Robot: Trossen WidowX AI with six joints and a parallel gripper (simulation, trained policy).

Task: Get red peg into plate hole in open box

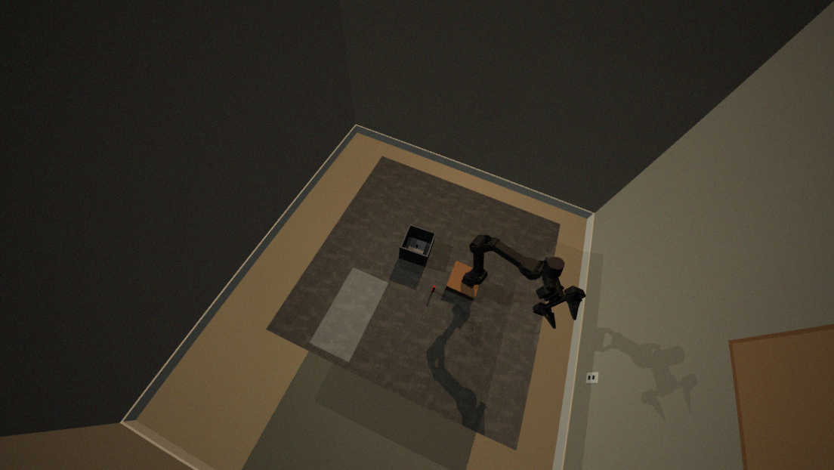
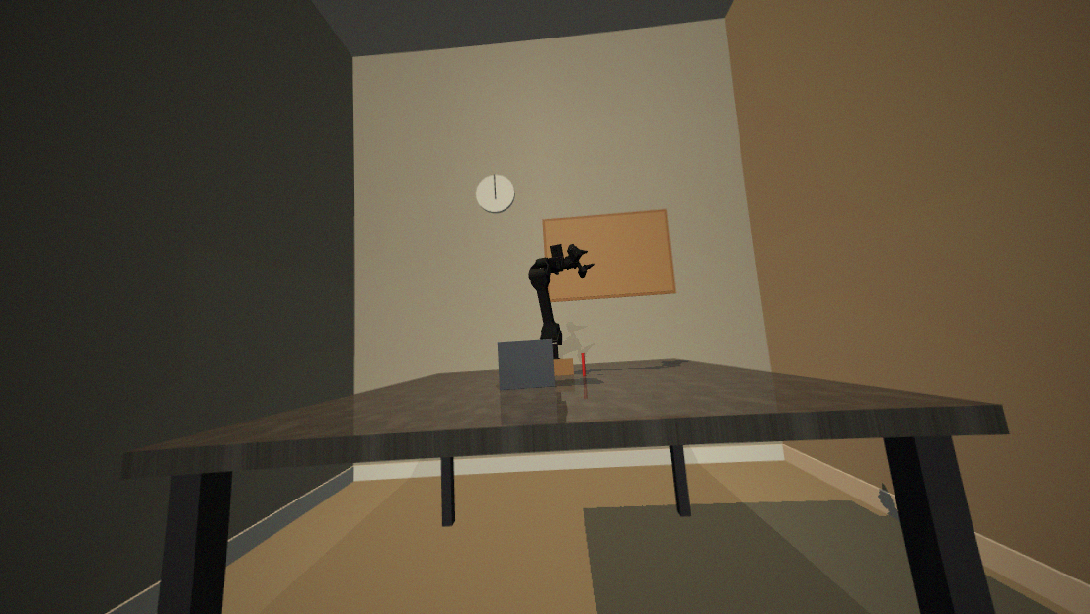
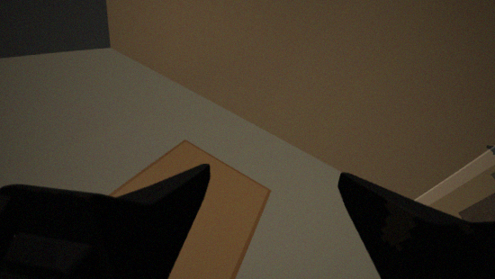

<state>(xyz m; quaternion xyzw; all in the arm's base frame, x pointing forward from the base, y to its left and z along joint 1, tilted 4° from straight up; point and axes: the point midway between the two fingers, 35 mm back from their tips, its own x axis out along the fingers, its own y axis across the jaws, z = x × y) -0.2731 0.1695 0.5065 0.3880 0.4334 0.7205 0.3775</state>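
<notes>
The red peg is 460 mm ahead of my gripper tip, 50 mm to the right of it and 510 mm below it. From my gripper tip the other things lie so: plate: 660 mm ahead, 220 mm to the right, 510 mm below.
</notes>
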